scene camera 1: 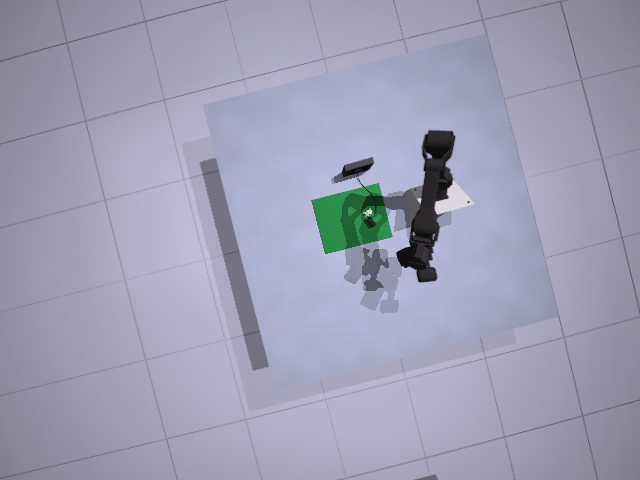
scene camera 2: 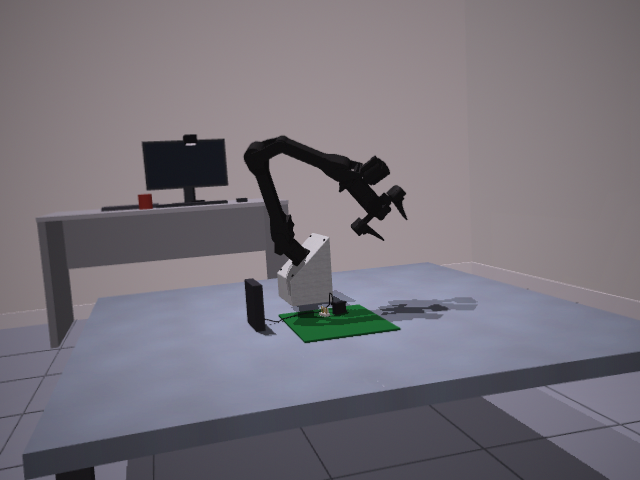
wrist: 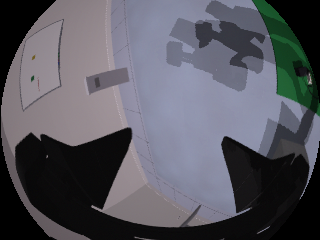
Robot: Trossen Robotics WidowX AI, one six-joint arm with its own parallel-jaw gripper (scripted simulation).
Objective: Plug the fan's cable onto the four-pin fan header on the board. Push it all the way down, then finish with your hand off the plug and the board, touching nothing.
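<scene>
Green board visible at (scene camera 1: 342, 224) and (scene camera 2: 311, 327); black fan (scene camera 2: 254, 290) also visible. My gripper, open and holding nothing, appears at (scene camera 2: 395, 230) and at (wrist: 179, 137).
</scene>
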